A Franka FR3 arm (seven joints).
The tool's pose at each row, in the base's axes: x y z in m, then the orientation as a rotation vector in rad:
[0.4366 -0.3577 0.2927 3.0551 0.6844 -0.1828]
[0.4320 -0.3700 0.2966 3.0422 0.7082 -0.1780]
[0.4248 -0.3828 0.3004 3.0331 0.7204 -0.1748]
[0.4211 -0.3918 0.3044 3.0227 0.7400 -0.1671]
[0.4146 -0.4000 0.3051 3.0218 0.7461 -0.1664]
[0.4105 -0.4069 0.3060 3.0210 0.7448 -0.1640]
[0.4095 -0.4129 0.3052 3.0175 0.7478 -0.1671]
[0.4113 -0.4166 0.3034 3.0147 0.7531 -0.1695]
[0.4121 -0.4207 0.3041 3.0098 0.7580 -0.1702]
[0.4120 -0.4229 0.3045 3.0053 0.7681 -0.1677]
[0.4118 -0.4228 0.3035 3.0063 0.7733 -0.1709]
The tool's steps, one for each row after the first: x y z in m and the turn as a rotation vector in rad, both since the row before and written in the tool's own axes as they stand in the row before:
[-0.0098 0.0091 -0.0030 -0.0089 0.0009 -0.0162]
[-0.0125 0.0083 -0.0025 -0.0070 0.0003 -0.0086]
[-0.0078 0.0063 -0.0032 -0.0076 0.0032 -0.0134]
[-0.0096 0.0043 0.0004 0.0002 0.0006 -0.0040]
[-0.0069 0.0042 -0.0002 -0.0015 0.0012 0.0008]
[-0.0036 0.0048 0.0012 -0.0021 -0.0026 -0.0023]
[0.0001 0.0041 0.0018 -0.0011 -0.0019 -0.0037]
[-0.0013 0.0040 -0.0005 -0.0035 -0.0014 -0.0036]
[-0.0012 0.0019 -0.0003 -0.0027 0.0010 -0.0069]
[0.0000 -0.0002 0.0010 0.0027 -0.0013 -0.0032]

